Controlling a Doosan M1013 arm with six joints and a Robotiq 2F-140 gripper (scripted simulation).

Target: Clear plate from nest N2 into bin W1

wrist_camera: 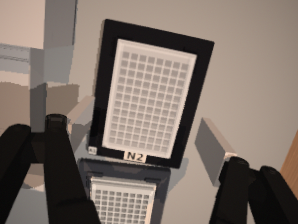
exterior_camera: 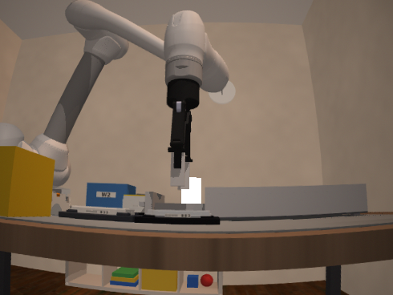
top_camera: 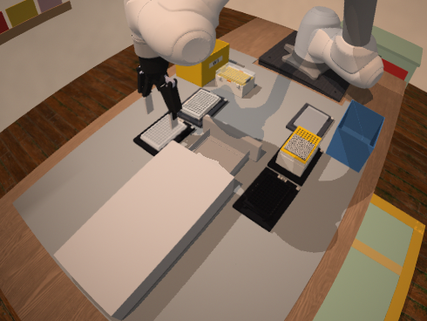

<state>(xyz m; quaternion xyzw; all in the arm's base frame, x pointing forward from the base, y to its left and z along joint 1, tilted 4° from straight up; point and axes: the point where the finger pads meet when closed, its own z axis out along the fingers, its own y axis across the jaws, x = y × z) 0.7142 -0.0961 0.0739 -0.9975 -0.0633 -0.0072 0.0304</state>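
The clear plate lies 80 mm below my hand. Also, from my hand: white plate: 170 mm behind, 80 mm below, 20 mm to the right; then black nest N2: 90 mm below; then yellow bin W1: 330 mm behind, 180 mm to the right, 60 mm below.
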